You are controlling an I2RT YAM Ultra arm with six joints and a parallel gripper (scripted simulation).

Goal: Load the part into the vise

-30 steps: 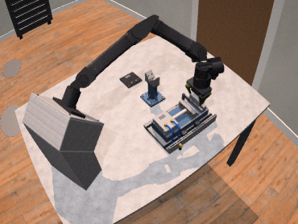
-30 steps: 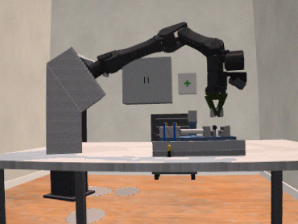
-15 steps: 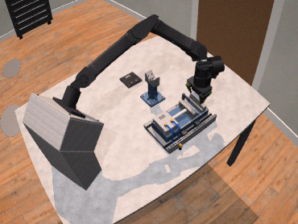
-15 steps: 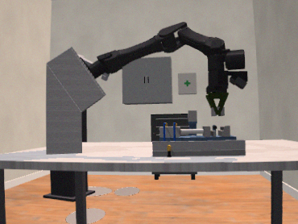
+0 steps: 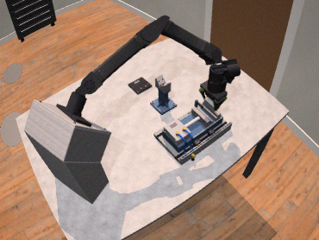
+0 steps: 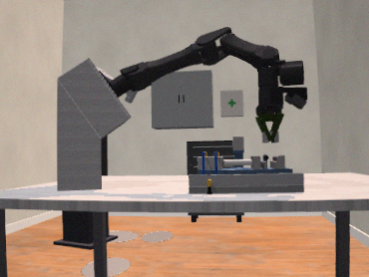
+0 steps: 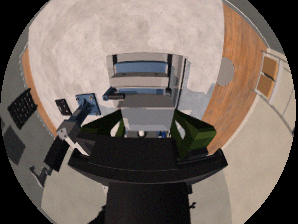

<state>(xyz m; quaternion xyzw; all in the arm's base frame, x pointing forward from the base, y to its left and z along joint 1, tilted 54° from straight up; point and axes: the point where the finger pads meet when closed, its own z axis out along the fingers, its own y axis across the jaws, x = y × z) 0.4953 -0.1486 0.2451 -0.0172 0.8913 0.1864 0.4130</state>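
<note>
Now: hand right at the grey part. Round my hand: fixed jaw: 2 cm ahead, 2 cm to the left, 7 cm below; moving jaw: 4 cm behind, 1 cm to the left, 7 cm below; air cylinder rod: 9 cm behind, 1 cm to the right, 7 cm below.
</note>
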